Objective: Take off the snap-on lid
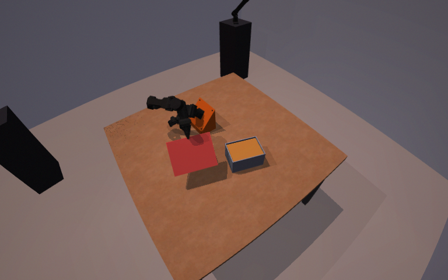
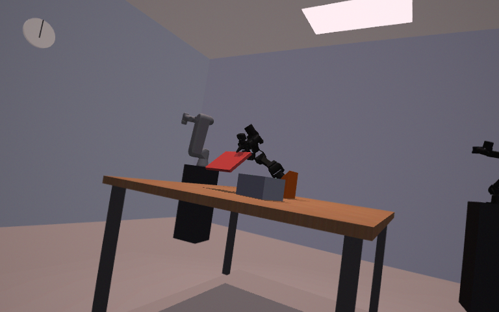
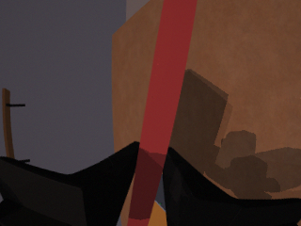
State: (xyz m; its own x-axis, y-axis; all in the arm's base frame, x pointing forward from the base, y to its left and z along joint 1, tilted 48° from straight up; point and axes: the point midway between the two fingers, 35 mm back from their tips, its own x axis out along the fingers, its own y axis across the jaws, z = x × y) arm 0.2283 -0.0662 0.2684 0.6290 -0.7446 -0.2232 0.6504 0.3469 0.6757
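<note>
My gripper tip is 60 mm short of the red lid, 50 mm above it and 30 mm to the left of it. From my gripper tip the other things lie so: grey-blue storage box 250 mm to the left, 190 mm ahead, 180 mm below.
</note>
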